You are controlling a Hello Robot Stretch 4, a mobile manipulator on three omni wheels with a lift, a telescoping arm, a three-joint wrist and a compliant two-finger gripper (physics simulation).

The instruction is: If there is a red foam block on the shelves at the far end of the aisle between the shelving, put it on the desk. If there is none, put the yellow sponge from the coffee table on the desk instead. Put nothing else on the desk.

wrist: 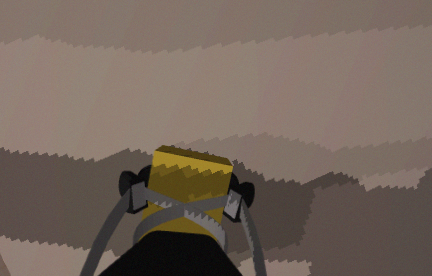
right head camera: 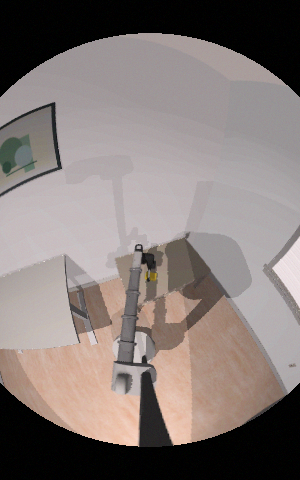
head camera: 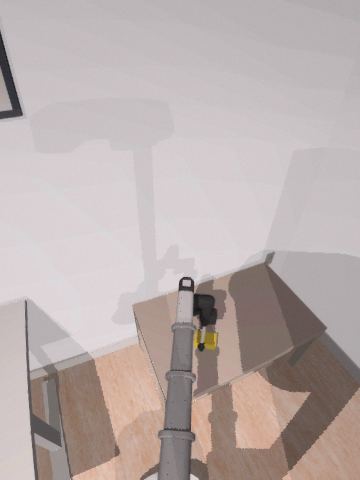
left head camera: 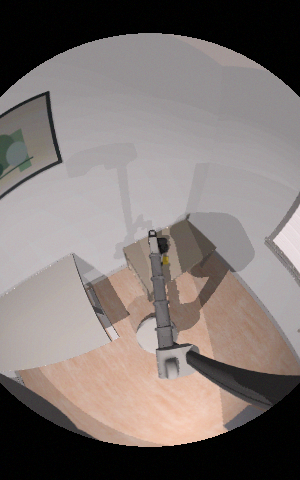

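Observation:
The yellow sponge is on the brown coffee table. My gripper points down at the table and is shut on the sponge, with one fingertip pressed against each long side. In the head view the arm and wrist hide part of the gripper and of the table. Whether the sponge's underside touches the table top cannot be told. No red foam block and no shelves show in these views.
A pale table top with grey legs, possibly the desk, stands at the left. White walls rise behind the coffee table and to its right. A framed picture hangs on the wall at the left.

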